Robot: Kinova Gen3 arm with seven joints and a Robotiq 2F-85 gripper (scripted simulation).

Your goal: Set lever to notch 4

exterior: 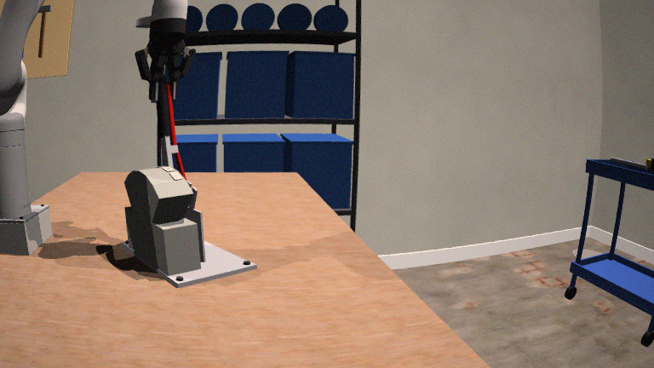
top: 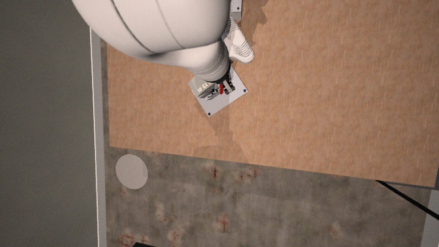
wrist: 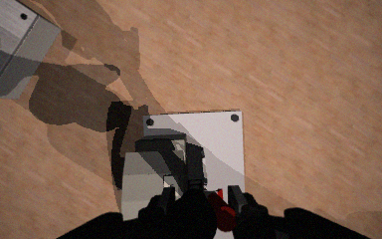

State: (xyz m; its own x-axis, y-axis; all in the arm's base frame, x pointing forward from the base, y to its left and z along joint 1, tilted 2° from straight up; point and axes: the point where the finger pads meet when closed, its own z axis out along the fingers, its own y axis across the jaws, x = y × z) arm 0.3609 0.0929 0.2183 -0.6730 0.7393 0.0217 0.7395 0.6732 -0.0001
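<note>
Right now my hand is 30 mm short of the red bar, 10 mm to the left of it and 110 mm above it.
</note>
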